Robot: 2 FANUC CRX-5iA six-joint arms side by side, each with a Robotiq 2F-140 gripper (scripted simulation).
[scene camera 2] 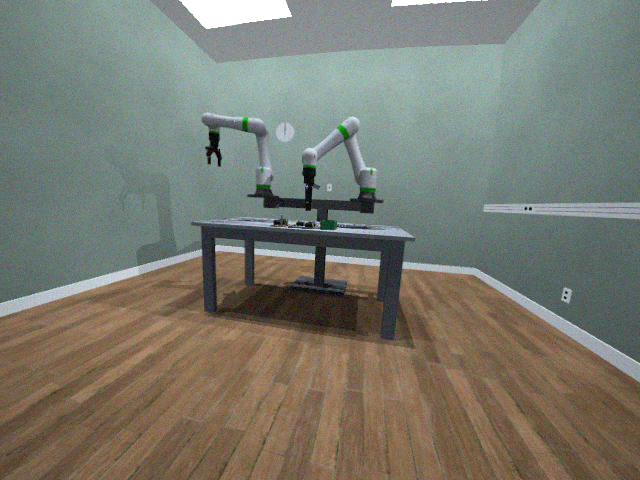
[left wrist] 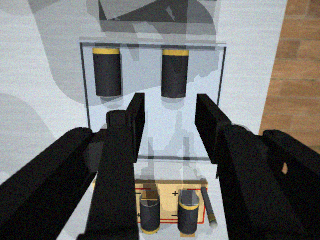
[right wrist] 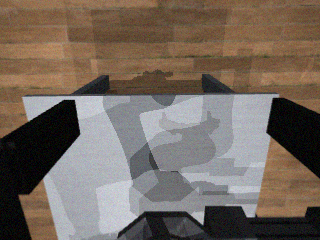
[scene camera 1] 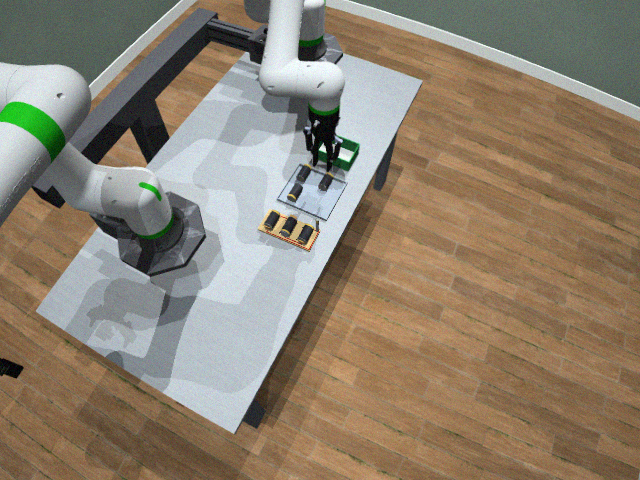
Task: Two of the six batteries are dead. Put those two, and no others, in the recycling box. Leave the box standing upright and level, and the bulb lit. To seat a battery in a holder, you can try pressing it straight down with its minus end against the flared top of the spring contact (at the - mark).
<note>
I see my left gripper (scene camera 1: 322, 166), my right gripper (right wrist: 173, 116), a green recycling box (scene camera 1: 349, 150), a tray (scene camera 1: 311, 198), a battery (left wrist: 174, 61) and a battery (left wrist: 106, 61).
The tray shows as well in the left wrist view (left wrist: 169, 134). My left gripper shows as well in the left wrist view (left wrist: 170, 108). The right wrist view does not show the green recycling box: it is out of frame. The right wrist view does not show the tray: it is out of frame.
</note>
